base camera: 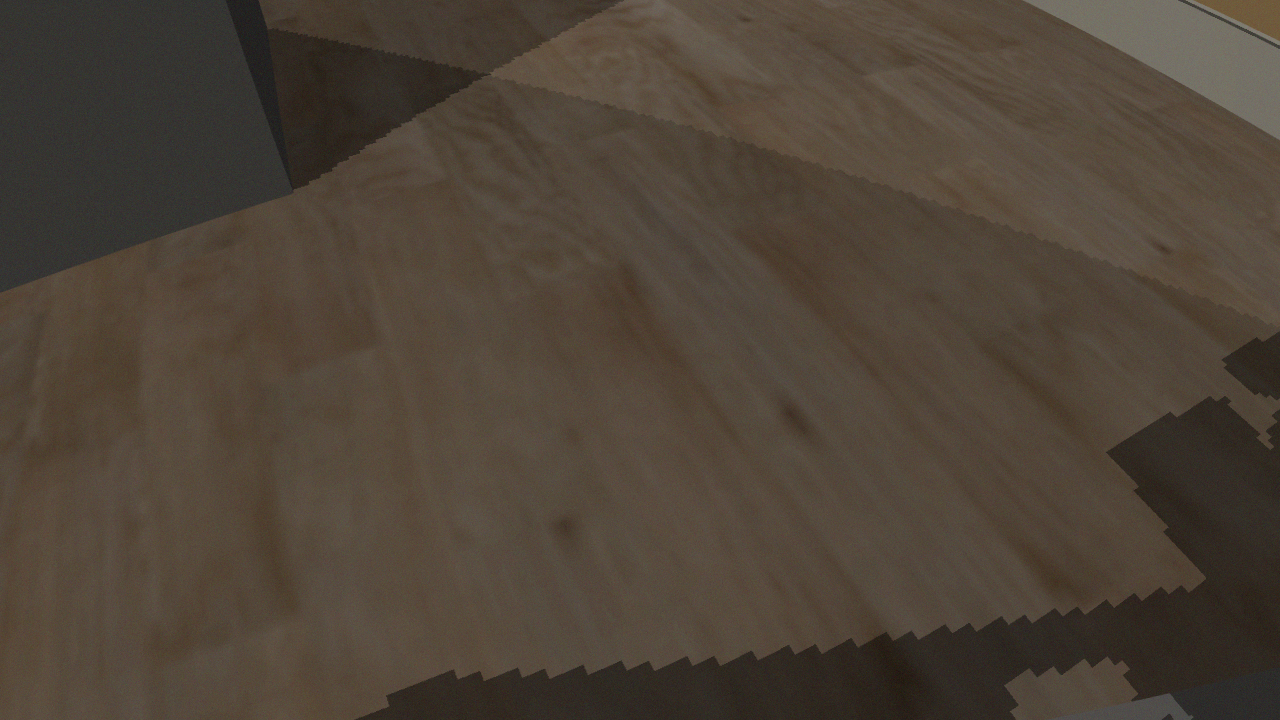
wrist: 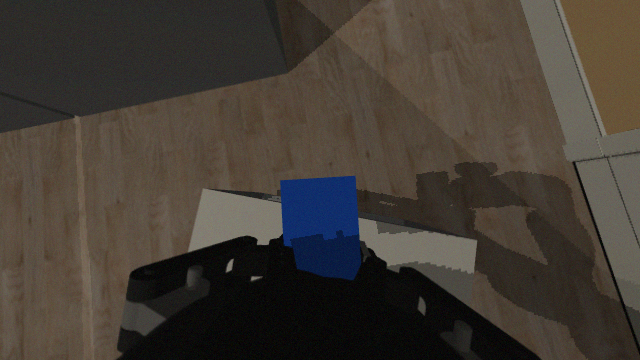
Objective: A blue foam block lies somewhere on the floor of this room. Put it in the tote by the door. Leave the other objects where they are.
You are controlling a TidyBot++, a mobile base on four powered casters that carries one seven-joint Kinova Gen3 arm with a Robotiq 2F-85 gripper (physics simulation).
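Places are measured from the arm's base along level axes (x ahead, y left, z up), in millimetres.
Pixels of known places: gripper, fingertip midpoint: (wrist: 326, 245).
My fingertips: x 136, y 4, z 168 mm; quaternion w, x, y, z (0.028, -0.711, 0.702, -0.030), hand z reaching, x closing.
Ahead of a thing's pixels: the offset from my fingertips to its top centre. "*": to the spot under its first point. Level surfaces: height alone.
The blue foam block {dx +9, dy +3, dz +54 mm} (wrist: 321, 210) is between the two black fingertips in the wrist view, at the lower middle. My gripper (wrist: 326, 245) is shut on it and holds it up above the robot's pale base top (wrist: 430, 250). A shadow falls across the block's lower part. The tote by the door does not show in either view.
A large dark grey box-like piece (base camera: 134, 134) (wrist: 150, 50) stands at the upper left on the wooden floor {dz -565 mm} (base camera: 537, 402) (wrist: 165, 150). A white baseboard {* dx +683, dy -688, dz -543 mm} (base camera: 1181, 62) (wrist: 560, 70) and a tan wall (wrist: 605, 60) are at the right. A white panelled surface (wrist: 615, 200) stands at the right edge.
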